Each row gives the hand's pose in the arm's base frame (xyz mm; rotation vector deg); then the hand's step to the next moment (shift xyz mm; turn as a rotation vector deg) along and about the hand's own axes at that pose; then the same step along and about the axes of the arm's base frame.
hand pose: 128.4 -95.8 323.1 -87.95 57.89 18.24
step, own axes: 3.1 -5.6 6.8 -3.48 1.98 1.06
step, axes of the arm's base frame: 8.2 4.4 -0.1 -3.14 2.57 0.84
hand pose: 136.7 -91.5 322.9 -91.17 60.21 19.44
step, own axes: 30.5 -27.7 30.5 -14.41 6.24 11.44
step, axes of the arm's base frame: 47.8 12.7 -13.4 -9.29 16.88 2.52
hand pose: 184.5 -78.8 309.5 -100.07 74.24 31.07
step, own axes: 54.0 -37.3 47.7 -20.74 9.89 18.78
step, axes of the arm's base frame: 61.0 13.7 -51.8 -13.87 26.16 2.05
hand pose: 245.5 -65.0 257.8 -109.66 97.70 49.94
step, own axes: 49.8 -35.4 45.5 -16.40 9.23 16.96
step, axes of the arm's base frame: 29.4 0.9 -70.3 -12.71 21.91 0.25
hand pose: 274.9 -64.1 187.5 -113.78 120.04 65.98
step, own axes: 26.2 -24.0 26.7 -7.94 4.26 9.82
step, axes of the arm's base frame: 4.1 -6.1 -43.8 -6.69 11.47 -1.14
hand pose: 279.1 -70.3 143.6 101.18 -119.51 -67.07
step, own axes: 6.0 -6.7 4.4 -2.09 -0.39 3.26
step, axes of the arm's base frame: 0.8 -3.3 -9.4 -1.00 3.33 -1.74
